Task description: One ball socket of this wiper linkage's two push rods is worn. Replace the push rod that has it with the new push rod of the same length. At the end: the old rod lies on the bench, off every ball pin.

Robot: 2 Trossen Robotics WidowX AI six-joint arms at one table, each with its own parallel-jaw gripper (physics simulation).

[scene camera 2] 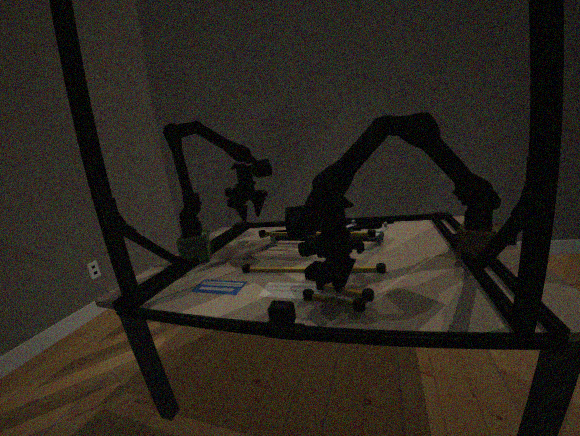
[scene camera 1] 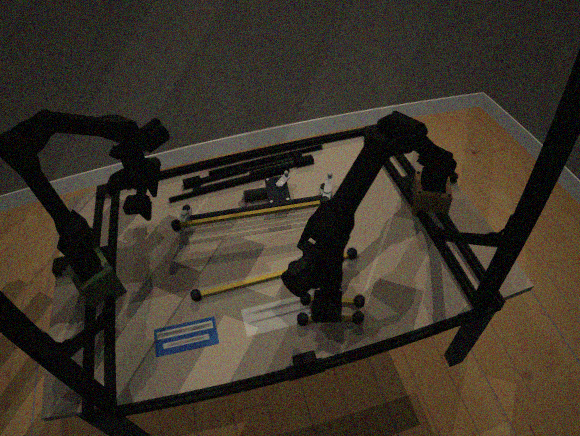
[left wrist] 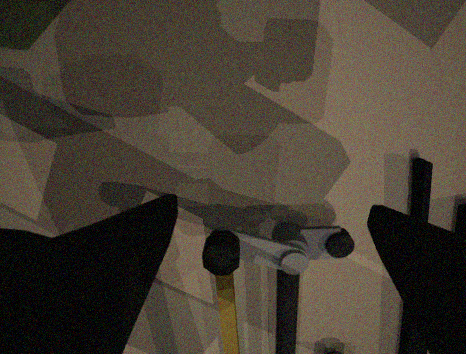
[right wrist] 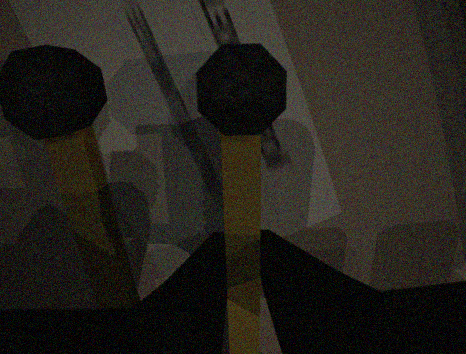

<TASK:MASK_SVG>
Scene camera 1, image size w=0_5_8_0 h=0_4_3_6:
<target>my left gripper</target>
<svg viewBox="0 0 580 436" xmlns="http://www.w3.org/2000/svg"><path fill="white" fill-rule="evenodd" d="M156 157L145 158L144 164L139 168L133 170L123 168L109 177L106 188L111 195L115 195L125 188L127 190L132 190L133 188L137 190L136 195L128 195L125 199L123 210L126 215L140 214L147 221L151 220L152 201L150 201L150 197L146 193L148 189L152 197L157 197L161 163Z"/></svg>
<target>my right gripper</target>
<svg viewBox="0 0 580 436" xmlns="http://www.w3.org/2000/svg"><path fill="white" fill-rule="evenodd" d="M342 266L336 272L325 273L324 277L311 288L320 288L320 290L314 291L311 309L311 319L313 321L341 321L342 291L339 291L339 289L342 288L343 281Z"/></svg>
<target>wiper linkage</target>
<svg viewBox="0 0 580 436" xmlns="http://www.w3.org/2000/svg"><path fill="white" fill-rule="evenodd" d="M334 177L331 172L327 174L325 183L322 183L319 187L321 195L291 200L287 185L290 174L288 171L284 171L283 176L266 178L266 187L245 190L242 193L242 199L245 202L268 199L269 203L192 215L192 207L190 208L190 205L184 205L178 220L185 222L320 200L323 196L327 196L331 200Z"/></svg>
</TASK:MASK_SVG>
